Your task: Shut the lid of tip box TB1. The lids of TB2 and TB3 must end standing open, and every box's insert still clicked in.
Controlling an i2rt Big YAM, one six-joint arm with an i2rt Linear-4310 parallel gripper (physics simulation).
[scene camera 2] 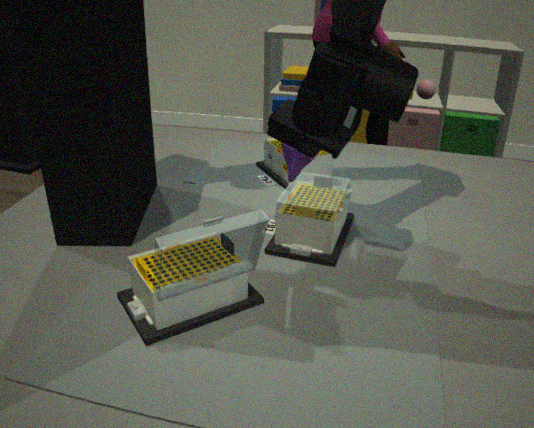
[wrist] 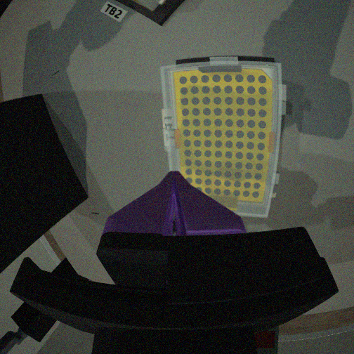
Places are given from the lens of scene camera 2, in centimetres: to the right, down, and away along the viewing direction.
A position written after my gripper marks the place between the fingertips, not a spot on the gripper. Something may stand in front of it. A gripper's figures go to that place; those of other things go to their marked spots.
my gripper (scene camera 2: 291, 179): 4, -5, 72
clear lid (scene camera 2: 317, 196): 7, -2, 72
